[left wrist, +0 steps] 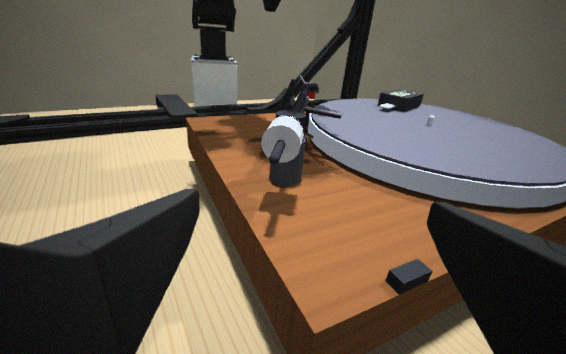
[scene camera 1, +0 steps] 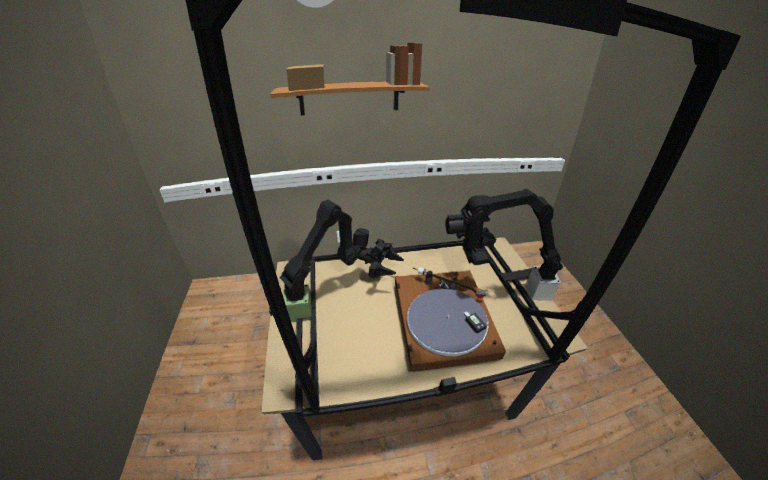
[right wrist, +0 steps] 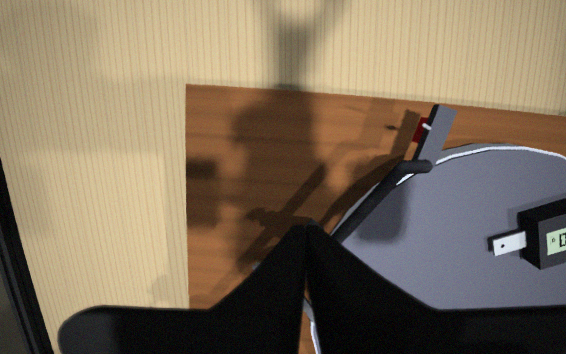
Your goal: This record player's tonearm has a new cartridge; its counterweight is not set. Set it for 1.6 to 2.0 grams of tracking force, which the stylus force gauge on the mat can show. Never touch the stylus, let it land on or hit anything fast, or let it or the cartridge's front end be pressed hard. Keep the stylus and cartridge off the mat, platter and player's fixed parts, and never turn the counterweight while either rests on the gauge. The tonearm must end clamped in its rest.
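Places are measured from the left arm's base along level axes (x back, y right, z up), in centimetres.
Where they show: left gripper, between the fingertips: (left wrist: pixel 314 206) (scene camera 1: pixel 399 266); right gripper, between the fingertips: (left wrist: pixel 269 11) (scene camera 1: pixel 469 262) (right wrist: pixel 304 236); left arm's base, origin of its link: (scene camera 1: pixel 295 294); right arm's base, origin of its link: (left wrist: pixel 213 58) (scene camera 1: pixel 546 274).
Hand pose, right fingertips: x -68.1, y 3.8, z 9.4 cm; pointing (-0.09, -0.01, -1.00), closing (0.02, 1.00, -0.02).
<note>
Each offset is from my right fingertips to the top centre of the thing. "spot": to the spot under its first point. Level surfaces: height alone.
The white counterweight {dy -7.5, dx +16.8, dz -7.2 cm} (scene camera 1: pixel 420 271) (left wrist: pixel 283 139) sits on the rear of the tonearm. The dark tonearm tube {dy +1.2, dx +6.2, dz -8.1 cm} (scene camera 1: pixel 461 284) (right wrist: pixel 367 210) runs along the platter's edge; whether the rest clamps it I cannot tell. The grey headshell {dy +9.0, dx -2.7, dz -8.7 cm} (right wrist: pixel 440 131) and red cartridge {dy +9.0, dx -2.7, dz -9.5 cm} (right wrist: pixel 421 130) are raised above the player near the platter's rim. The force gauge {dy +20.1, dx +4.9, dz -8.8 cm} (scene camera 1: pixel 475 321) (left wrist: pixel 401 99) (right wrist: pixel 542 240) lies on the mat, its display cut off in the right wrist view. My left gripper (scene camera 1: pixel 398 266) (left wrist: pixel 314 206) is open behind the counterweight, apart from it. My right gripper (right wrist: pixel 304 236) is shut and empty above the player.
The wooden player (scene camera 1: pixel 457 360) (left wrist: pixel 350 245) carries the grey platter mat {dz -10.9 cm} (scene camera 1: pixel 436 333) (left wrist: pixel 475 145) (right wrist: pixel 450 200) with a small spindle {dy +16.1, dx +13.2, dz -9.9 cm} (left wrist: pixel 430 120). A small dark block {spot: dy -5.7, dx +27.1, dz -12.7 cm} (left wrist: pixel 409 275) sits on the player's near corner in the left wrist view. Black frame posts (scene camera 1: pixel 237 175) (scene camera 1: pixel 651 186) flank the table.
</note>
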